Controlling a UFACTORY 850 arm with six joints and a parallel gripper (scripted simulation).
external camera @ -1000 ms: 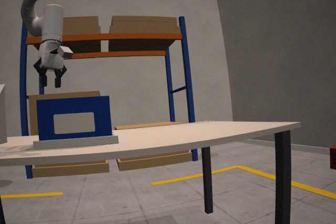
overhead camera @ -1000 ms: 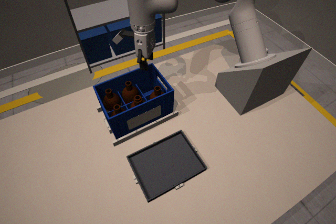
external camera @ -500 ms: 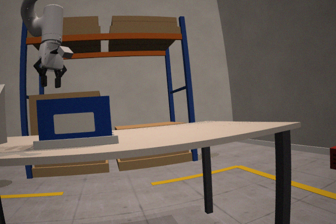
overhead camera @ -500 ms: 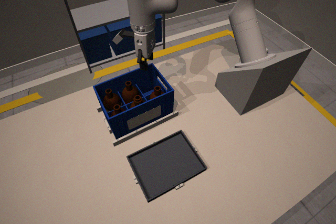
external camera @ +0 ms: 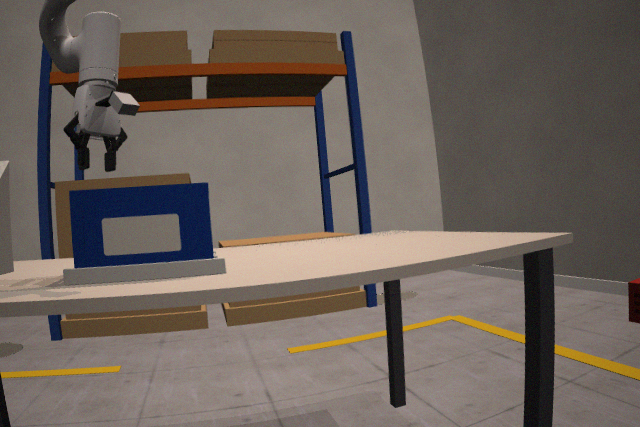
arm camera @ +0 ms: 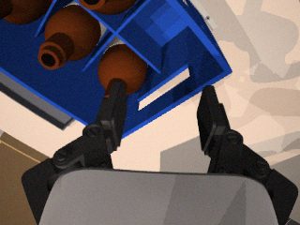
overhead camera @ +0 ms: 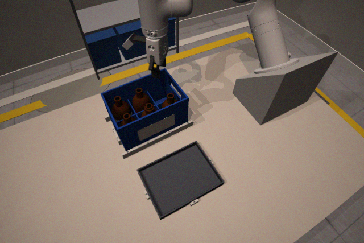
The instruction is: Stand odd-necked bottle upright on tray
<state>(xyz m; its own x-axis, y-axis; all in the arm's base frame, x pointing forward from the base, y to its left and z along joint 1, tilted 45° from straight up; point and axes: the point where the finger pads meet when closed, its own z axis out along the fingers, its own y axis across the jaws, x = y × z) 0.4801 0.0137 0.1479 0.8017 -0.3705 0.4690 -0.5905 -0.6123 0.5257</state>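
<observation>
My hand is 15 cm above the crate, 8 cm short of it and 6 cm to the right of it. From my hand the other things lie so: brown bottle 15 cm below, 10 cm to the left, 8 cm ahead; dark grey tray 33 cm to the left, 22 cm below, 5 cm ahead.
</observation>
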